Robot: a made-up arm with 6 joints. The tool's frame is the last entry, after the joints. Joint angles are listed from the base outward.
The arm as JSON. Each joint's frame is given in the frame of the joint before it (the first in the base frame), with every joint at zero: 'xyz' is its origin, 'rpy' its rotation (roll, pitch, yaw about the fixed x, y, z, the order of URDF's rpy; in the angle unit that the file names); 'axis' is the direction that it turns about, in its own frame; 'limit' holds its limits. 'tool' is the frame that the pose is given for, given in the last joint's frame.
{
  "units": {
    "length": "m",
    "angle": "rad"
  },
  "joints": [
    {
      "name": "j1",
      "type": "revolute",
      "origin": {
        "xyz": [
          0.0,
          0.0,
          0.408
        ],
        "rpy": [
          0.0,
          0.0,
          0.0
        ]
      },
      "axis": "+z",
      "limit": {
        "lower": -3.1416,
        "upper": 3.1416
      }
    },
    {
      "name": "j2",
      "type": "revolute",
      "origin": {
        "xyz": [
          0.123,
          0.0,
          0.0
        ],
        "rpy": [
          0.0,
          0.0,
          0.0
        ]
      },
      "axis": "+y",
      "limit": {
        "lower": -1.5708,
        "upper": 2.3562
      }
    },
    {
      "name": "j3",
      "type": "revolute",
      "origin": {
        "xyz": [
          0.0,
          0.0,
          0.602
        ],
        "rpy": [
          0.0,
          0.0,
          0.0
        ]
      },
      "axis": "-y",
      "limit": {
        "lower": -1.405,
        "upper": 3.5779
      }
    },
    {
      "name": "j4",
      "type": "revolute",
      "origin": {
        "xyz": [
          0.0,
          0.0,
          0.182
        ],
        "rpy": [
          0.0,
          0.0,
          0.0
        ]
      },
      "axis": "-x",
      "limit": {
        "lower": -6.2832,
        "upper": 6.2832
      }
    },
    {
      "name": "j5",
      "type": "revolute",
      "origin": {
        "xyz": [
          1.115,
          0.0,
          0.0
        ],
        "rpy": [
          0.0,
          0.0,
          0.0
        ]
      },
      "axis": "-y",
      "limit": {
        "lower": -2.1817,
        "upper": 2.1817
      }
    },
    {
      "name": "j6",
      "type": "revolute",
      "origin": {
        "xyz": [
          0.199,
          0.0,
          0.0
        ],
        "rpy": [
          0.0,
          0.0,
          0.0
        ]
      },
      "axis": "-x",
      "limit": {
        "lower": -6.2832,
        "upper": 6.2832
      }
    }
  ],
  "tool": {
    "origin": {
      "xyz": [
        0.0,
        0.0,
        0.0
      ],
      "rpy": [
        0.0,
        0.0,
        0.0
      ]
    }
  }
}
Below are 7 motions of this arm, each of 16 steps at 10 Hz.
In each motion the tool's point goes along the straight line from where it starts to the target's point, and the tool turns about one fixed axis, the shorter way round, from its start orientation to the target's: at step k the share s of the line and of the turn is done. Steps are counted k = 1, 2, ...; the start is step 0. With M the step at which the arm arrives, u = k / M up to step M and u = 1 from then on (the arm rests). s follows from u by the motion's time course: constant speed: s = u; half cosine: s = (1 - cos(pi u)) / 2; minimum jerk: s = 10 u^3 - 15 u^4 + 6 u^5.
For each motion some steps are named. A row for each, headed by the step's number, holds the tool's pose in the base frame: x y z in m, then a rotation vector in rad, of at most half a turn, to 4 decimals.
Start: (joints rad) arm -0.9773 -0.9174 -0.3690 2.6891 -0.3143 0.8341
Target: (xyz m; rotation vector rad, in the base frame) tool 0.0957 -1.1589 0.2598 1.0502 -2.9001 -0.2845
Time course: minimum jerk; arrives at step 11
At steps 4, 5, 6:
4: 0.2717 -0.6995 1.2979 1.7928 -1.8653 0.4899
5: 0.2341 -0.7975 1.0765 1.6835 -2.1152 0.3451
6: 0.1940 -0.9023 0.8397 1.5379 -2.3680 0.1774

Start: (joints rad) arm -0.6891 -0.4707 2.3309 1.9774 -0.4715 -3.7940
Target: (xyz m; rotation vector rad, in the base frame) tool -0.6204 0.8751 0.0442 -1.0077 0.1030 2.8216
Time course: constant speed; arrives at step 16
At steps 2, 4, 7, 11, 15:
2: -1.0969 0.8550 1.0295 -0.2267 -1.6901 2.3134
4: -1.0288 0.8579 0.8887 -0.3504 -1.4704 2.4570
7: -0.9267 0.8622 0.6776 -0.5312 -1.1129 2.6310
11: -0.7906 0.8679 0.3961 -0.7581 -0.5934 2.7799
15: -0.6544 0.8737 0.1146 -0.9614 -0.0390 2.8266

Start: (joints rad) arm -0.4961 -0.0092 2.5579 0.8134 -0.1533 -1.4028
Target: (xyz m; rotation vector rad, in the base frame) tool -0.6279 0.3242 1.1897 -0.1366 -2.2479 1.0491
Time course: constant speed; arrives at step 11
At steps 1, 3, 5, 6, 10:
1: -0.9231 0.4754 1.5513 -0.1983 -2.3535 0.5089
3: -0.8640 0.4451 1.4790 -0.1866 -2.3397 0.6179
5: -0.8050 0.4149 1.4067 -0.1746 -2.3222 0.7265
6: -0.7755 0.3998 1.3705 -0.1685 -2.3121 0.7806
10: -0.6574 0.3393 1.2259 -0.1431 -2.2626 0.9957

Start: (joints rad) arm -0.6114 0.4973 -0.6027 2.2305 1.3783 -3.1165
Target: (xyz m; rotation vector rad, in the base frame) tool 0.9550 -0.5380 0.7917 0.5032 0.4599 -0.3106
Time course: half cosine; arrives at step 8
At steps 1, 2, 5, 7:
1: 0.9004 -0.4448 -0.0298 1.7191 1.7462 -0.0714
2: 0.9065 -0.4553 0.0628 1.5842 1.6011 -0.1112
5: 0.9375 -0.5081 0.5281 0.8971 0.8721 -0.2589
7: 0.9528 -0.5343 0.7592 0.5519 0.5107 -0.3053

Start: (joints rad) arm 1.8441 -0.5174 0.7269 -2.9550 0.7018 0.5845
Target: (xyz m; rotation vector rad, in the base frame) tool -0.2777 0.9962 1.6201 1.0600 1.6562 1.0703
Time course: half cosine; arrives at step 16
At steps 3, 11, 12, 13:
3: -0.0466 0.2475 2.1045 1.9847 1.9450 1.2422
11: -0.2216 0.8145 1.7377 1.2726 1.7418 1.1225
12: -0.2407 0.8765 1.6976 1.1993 1.7136 1.1053
13: -0.2564 0.9273 1.6647 1.1398 1.6896 1.0907

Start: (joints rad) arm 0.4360 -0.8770 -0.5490 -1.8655 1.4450 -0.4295
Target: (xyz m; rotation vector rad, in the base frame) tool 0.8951 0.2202 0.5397 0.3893 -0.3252 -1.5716
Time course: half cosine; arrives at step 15
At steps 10, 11, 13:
10: 0.8497 0.1962 0.7243 0.8808 -0.5109 -1.4634
11: 0.8651 0.2043 0.6619 0.7154 -0.4493 -1.5077
13: 0.8873 0.2160 0.5716 0.4748 -0.3580 -1.5578

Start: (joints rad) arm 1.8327 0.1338 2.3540 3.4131 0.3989 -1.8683
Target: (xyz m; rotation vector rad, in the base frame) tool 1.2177 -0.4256 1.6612 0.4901 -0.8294 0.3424
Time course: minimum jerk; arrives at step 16
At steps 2, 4, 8, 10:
2: 0.2093 -0.6359 1.9687 0.4417 -1.4063 0.0575
4: 0.2989 -0.6172 1.9413 0.4475 -1.3559 0.0845
8: 0.7053 -0.5325 1.8174 0.4701 -1.1251 0.2028
10: 0.9357 -0.4844 1.7472 0.4802 -0.9928 0.2669

